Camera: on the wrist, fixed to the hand. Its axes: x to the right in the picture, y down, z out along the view.
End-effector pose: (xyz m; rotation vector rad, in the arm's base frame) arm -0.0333 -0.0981 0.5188 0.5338 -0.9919 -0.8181
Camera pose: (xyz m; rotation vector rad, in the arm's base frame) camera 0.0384 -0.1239 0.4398 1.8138 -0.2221 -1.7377
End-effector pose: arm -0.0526 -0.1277 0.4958 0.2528 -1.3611 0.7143
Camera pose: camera 0.0550 -0.1080 0.4862 1.2275 -0.3519 -0.2826
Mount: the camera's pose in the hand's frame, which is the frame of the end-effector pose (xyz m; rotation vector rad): 0.0014 -0.0470 -0.0992 0.4083 0.3844 -1.5240
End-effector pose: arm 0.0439 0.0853 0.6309 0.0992 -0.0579 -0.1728
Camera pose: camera 0.0439 0.0483 0.5276 0.5745 0.3882 -1.6612
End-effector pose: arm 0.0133 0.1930 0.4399 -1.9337 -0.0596 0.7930
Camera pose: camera 0.0826 0.1388 0.5056 -1.1027 -0.9196 -0.5500
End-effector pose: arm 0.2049 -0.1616 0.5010 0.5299 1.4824 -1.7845
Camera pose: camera 0.1543 -0.0643 0.5062 0.1658 -1.2287 2.0727
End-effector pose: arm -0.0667 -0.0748 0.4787 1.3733 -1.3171 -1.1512
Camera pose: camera 0.0393 -0.0744 0.4500 -2.7996 -0.0095 1.3298
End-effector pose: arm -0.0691 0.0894 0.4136 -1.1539 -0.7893 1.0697
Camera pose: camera 0.0336 0.0566 0.4342 -0.1579 -0.7985 -0.2790
